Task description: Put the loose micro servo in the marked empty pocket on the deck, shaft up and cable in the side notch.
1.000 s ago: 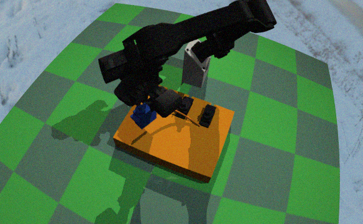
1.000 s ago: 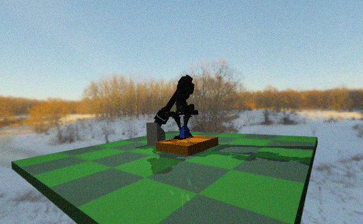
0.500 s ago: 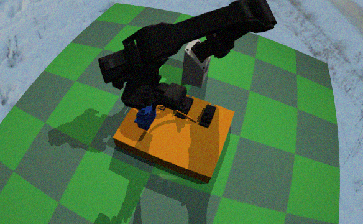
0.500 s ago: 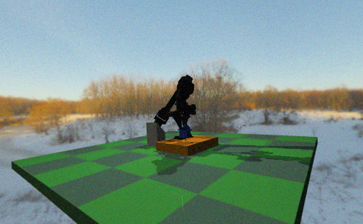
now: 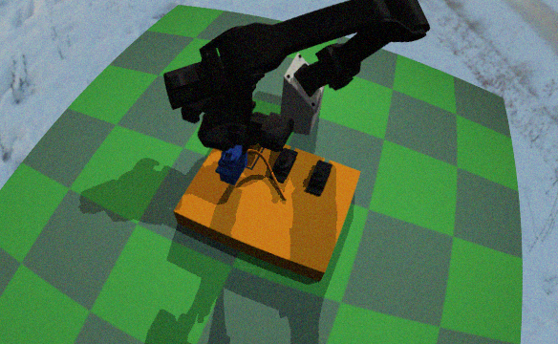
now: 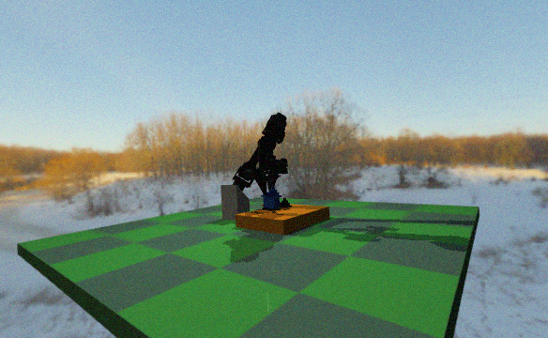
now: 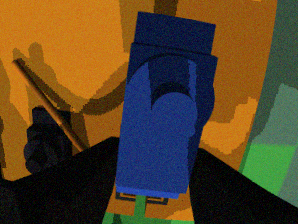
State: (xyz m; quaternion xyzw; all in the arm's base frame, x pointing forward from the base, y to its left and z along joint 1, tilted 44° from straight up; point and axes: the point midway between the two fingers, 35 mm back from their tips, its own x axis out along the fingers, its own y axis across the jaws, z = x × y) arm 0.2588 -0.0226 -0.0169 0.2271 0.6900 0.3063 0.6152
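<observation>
Right now the orange deck is 10 cm below my gripper tip, 8 cm to the left of it and 5 cm ahead of it.
</observation>
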